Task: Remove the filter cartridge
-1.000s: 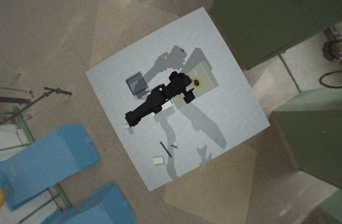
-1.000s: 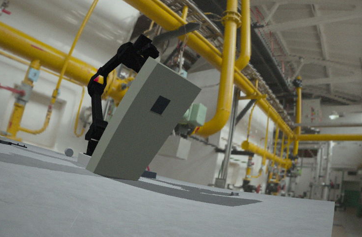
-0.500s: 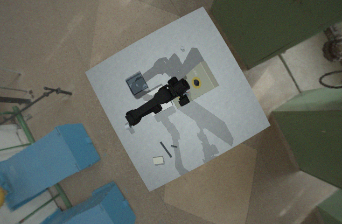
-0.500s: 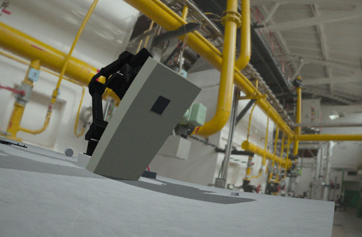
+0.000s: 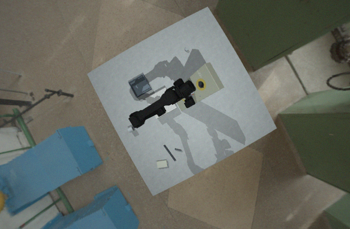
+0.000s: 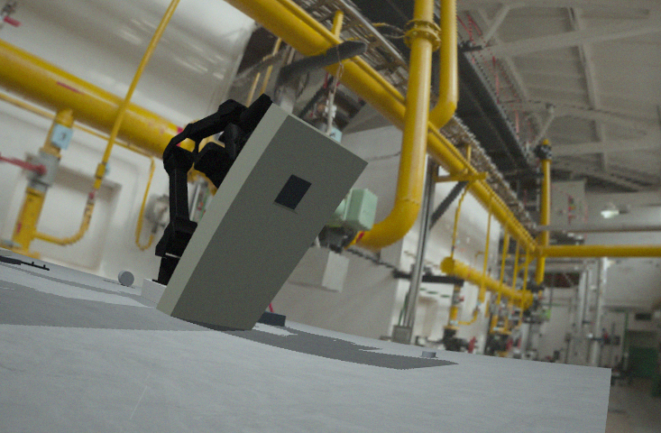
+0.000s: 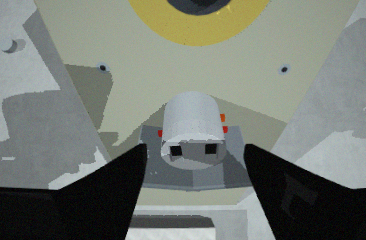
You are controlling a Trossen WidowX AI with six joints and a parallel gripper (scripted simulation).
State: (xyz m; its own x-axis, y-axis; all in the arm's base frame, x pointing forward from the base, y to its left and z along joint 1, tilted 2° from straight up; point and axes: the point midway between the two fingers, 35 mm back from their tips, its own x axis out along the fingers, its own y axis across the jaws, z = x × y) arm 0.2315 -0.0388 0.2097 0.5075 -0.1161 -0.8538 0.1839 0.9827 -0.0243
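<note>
Right now my gripper tip is 20 mm above the round cartridge and 10 mm short of it. Also, from my gripper tip: service panel: 50 mm ahead, 40 mm below, 10 mm to the right; then cream block: 550 mm behind, 320 mm to the right, 210 mm below.
</note>
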